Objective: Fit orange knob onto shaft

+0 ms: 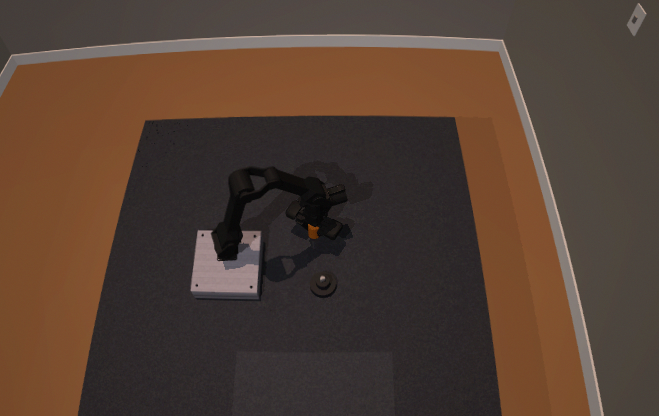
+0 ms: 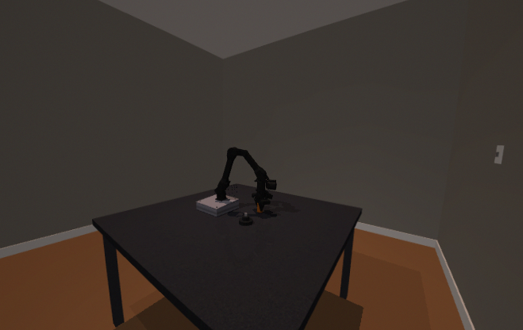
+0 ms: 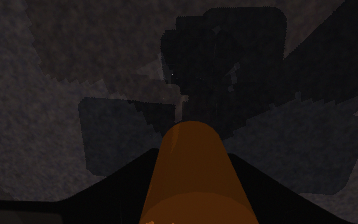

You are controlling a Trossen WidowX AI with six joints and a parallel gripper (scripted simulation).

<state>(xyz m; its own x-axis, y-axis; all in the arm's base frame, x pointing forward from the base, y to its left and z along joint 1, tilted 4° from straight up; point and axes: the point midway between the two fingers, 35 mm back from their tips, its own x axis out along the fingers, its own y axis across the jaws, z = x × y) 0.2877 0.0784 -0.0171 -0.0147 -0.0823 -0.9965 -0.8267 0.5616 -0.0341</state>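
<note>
My gripper tip is 19 cm to the left of the round pedestal with shaft, 2 cm below it and 2 cm short of it. Round my gripper tip: orange knob (3 cm above).
</note>
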